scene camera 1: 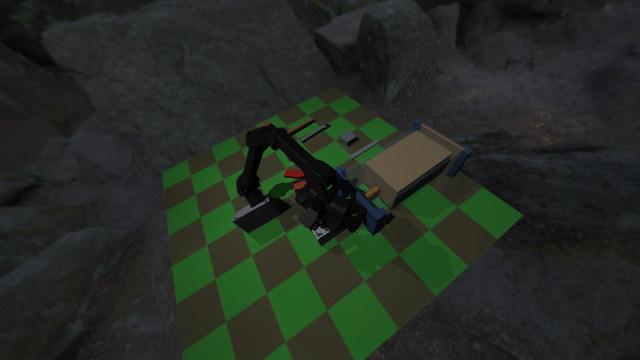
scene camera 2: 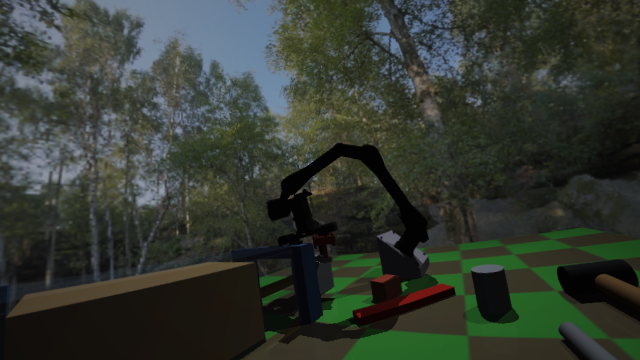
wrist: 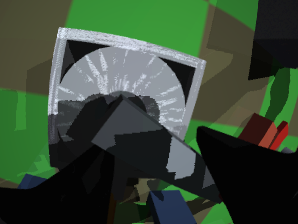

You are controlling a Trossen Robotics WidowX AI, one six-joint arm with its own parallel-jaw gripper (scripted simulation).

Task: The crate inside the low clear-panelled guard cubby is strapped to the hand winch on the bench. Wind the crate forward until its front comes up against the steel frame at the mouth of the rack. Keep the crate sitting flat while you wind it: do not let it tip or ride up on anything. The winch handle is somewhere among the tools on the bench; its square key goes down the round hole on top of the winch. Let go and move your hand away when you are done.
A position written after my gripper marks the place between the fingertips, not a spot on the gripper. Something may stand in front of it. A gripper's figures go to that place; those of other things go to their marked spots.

Scene:
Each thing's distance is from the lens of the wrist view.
my gripper (wrist: 156, 138): 10 cm
winch handle (wrist: 125, 131): 7 cm

